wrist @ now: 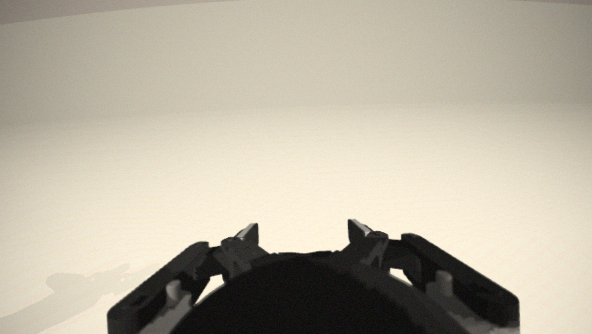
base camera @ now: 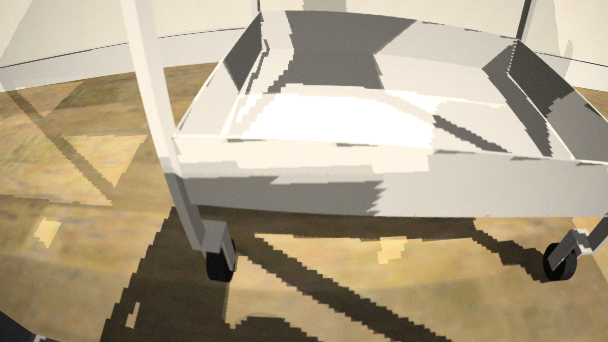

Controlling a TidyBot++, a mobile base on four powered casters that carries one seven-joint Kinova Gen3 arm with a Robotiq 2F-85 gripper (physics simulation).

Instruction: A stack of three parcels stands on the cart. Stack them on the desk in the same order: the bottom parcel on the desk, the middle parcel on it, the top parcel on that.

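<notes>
The lower part of the white cart stands close in front of the base in the base camera view, with its lower tray, a post at the left and two front casters showing. The cart's top and the parcels do not show in either view. The desk does not show either. My gripper is open and empty in the wrist view, its two dark fingertips apart against a pale wall. The cart is not visible in the wrist view.
A pale wall fills the background of the wrist view, with a faint arm-shaped shadow at the lower left. The wooden floor and a white baseboard show around the cart. A black caster stands at its near left corner.
</notes>
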